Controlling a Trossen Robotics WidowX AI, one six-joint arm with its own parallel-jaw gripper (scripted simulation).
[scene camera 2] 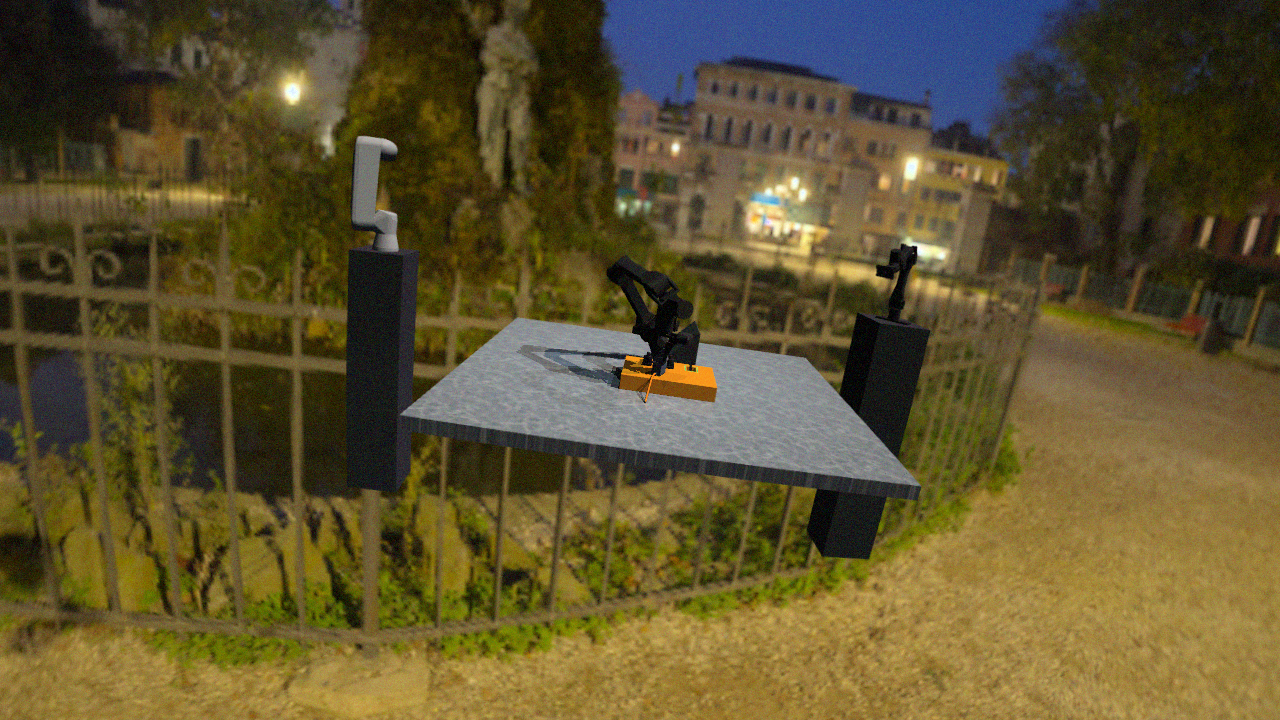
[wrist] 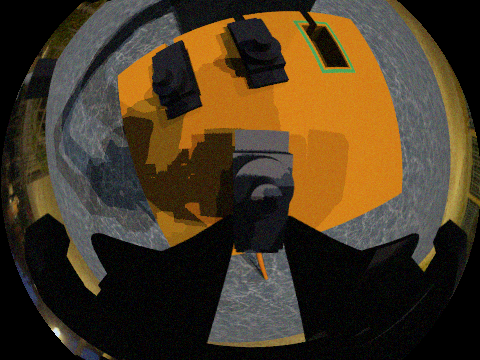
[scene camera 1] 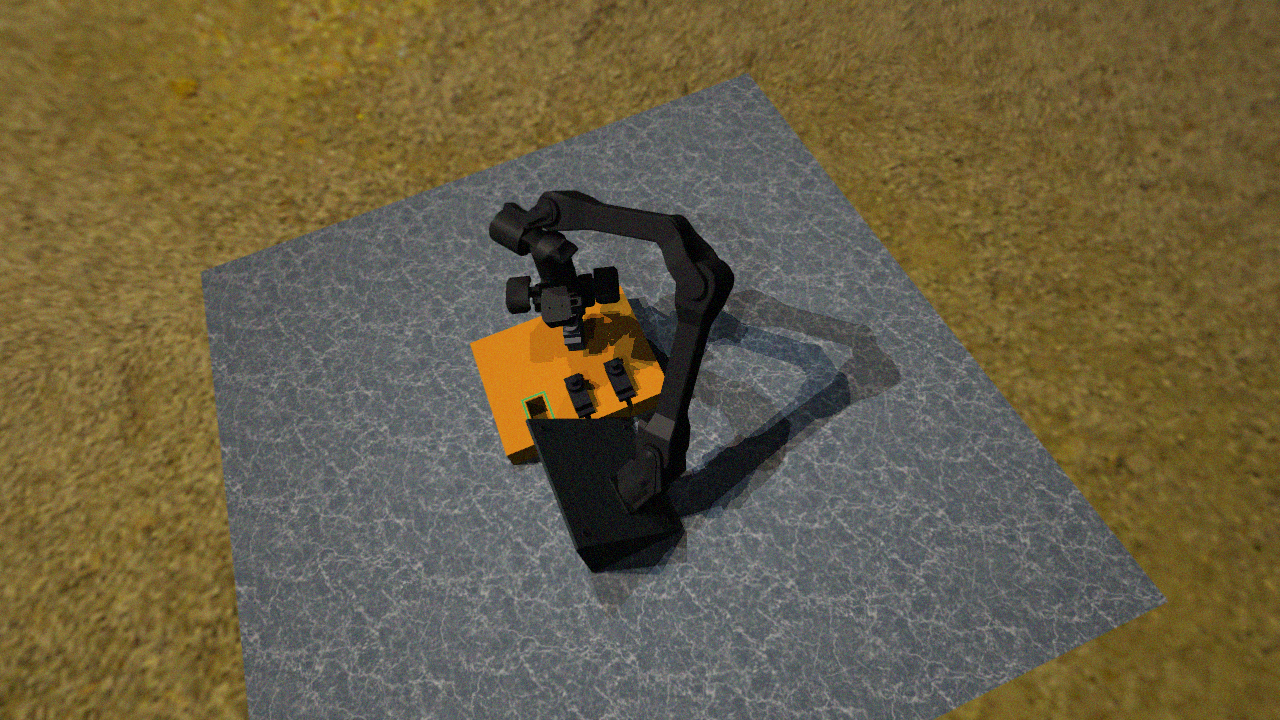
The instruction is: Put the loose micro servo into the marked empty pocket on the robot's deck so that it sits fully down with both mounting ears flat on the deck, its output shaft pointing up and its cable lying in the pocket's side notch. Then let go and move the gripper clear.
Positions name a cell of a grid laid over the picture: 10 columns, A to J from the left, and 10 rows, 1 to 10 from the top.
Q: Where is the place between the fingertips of my gripper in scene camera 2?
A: At F6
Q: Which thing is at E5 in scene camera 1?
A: An orange deck.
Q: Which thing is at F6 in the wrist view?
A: A grey micro servo.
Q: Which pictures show my gripper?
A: Scene camera 2, the wrist view and scene camera 1: all of them.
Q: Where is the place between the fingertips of my gripper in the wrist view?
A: F7
